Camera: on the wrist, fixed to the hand. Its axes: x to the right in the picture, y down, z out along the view.
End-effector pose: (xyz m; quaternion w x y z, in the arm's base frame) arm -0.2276 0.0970 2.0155 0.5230 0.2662 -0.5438 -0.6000
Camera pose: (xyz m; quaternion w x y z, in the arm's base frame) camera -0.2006 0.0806 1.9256 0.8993 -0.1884 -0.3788 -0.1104
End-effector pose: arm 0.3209 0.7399 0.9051 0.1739 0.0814 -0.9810 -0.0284
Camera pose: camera 0.3657 0.6654 0.9441 0.2994 -0.6412 -0.7043 -0.0559
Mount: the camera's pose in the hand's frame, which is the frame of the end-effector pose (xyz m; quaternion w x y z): -0.0158 -0.0768 -0.0541 0.6924 -0.1707 0.1485 0.6851
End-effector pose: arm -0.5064 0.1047 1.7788 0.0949 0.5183 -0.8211 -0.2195
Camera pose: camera -0.4165 0.0765 1.7926 0.4265 -0.1873 -0.8721 -0.1502
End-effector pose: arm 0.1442 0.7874 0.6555 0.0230 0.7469 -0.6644 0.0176
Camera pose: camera 0.2189 0.8151 0.7078 0.2300 0.0554 -0.9713 0.0254
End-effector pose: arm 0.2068 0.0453 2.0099 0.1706 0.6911 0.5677 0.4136
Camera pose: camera 0.1158 0.0409 1.9822 0.1316 -0.7769 0.1257 -0.6028
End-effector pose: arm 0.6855 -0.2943 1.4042 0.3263 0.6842 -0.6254 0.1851
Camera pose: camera 0.7665 -0.2456 1.4161 0.3088 -0.0379 -0.8849 0.3466
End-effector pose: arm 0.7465 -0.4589 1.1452 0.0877 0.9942 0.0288 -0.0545
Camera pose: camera 0.7313 -0.3746 1.1868 0.2635 0.7013 -0.6389 0.1749
